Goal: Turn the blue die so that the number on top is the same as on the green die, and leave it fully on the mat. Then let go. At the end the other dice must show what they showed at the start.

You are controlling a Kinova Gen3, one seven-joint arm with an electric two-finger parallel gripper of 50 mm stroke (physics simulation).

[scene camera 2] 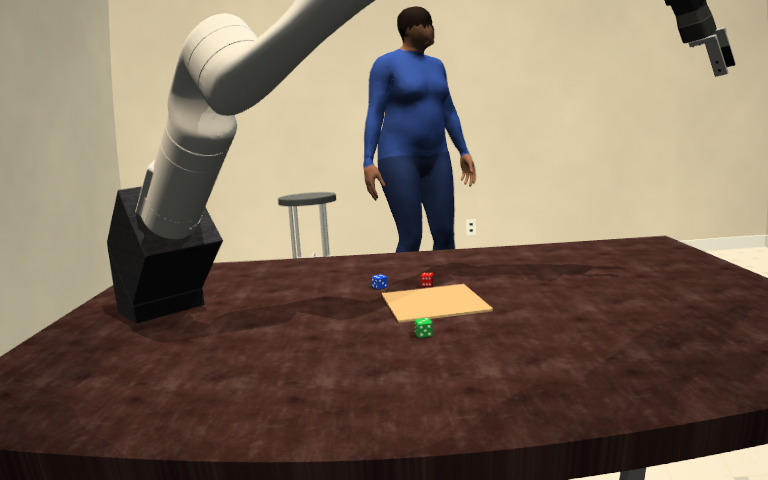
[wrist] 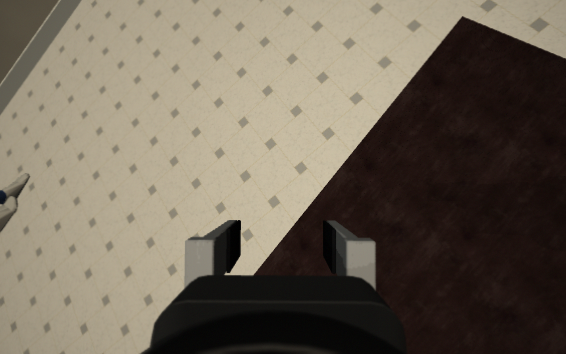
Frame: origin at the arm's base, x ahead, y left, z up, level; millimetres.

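Where they show: gripper, fingertip midpoint: (scene camera 2: 725,70) (wrist: 281,238); arm's base, link origin: (scene camera 2: 170,215).
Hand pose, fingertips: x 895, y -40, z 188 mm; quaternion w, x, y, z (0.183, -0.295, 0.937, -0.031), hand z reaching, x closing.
Note:
Each offset is from my fingertips to the top centre of the thing. Level surfaces: height alone.
The blue die {dy +153, dx -580, dz -334 mm} (scene camera 2: 379,281) stands on the table off the back left corner of the tan mat {dy +42, dx -504, dz -351 mm} (scene camera 2: 436,302). The red die {dy +143, dx -499, dz -334 mm} (scene camera 2: 427,279) stands just behind the mat. The green die {dy -91, dx -540, dz -334 mm} (scene camera 2: 423,328) stands in front of the mat's near edge, with five pips on the side facing the camera; its top is too small to read surely. The blue die's top number is also too small to read surely. My gripper (scene camera 2: 726,69) (wrist: 281,238) is open and empty, high up at the far right, well away from the dice. The dice and the mat do not show in the wrist view.
The dark brown table {dz -355 mm} (scene camera 2: 283,390) (wrist: 475,175) bears the dice, the mat and the arm's black base (scene camera 2: 175,277) at its left. A person in blue (scene camera 2: 416,113) and a stool (scene camera 2: 306,198) stand behind the table. The table's edge and the tiled floor show below the gripper.

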